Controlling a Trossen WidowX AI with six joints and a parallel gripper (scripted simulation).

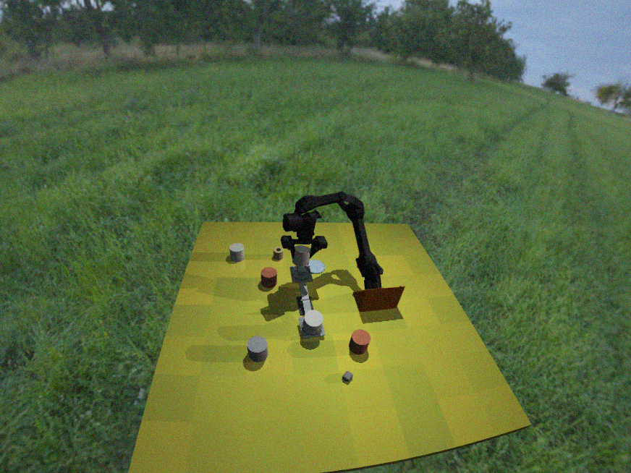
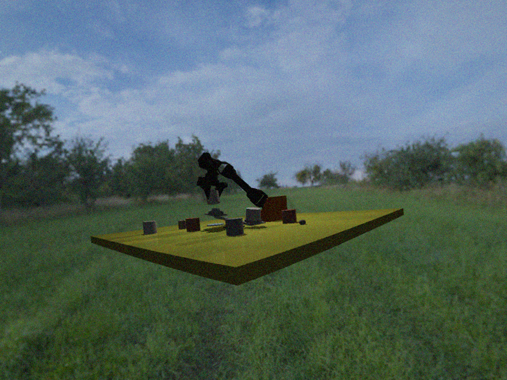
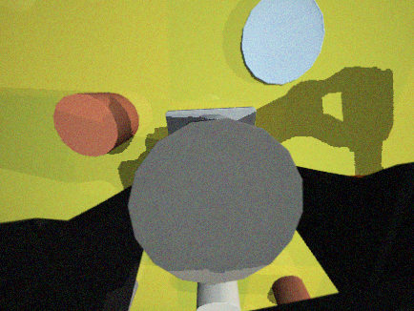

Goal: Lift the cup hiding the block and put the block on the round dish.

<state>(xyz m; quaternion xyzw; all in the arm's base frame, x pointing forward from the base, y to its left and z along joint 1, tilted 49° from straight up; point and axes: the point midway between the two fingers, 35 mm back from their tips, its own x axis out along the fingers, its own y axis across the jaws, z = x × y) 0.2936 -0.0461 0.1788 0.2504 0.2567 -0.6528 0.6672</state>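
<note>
The pale teal block is 6 cm below my gripper tip and 1 cm to the left of it. Round my gripper tip: tan spool: 20 cm to the right, 13 cm below, 7 cm ahead; then small balance: 14 cm to the left, 13 cm below, 1 cm ahead; then pale blue round dish: 15 cm below, 10 cm to the right, 10 cm behind.
</note>
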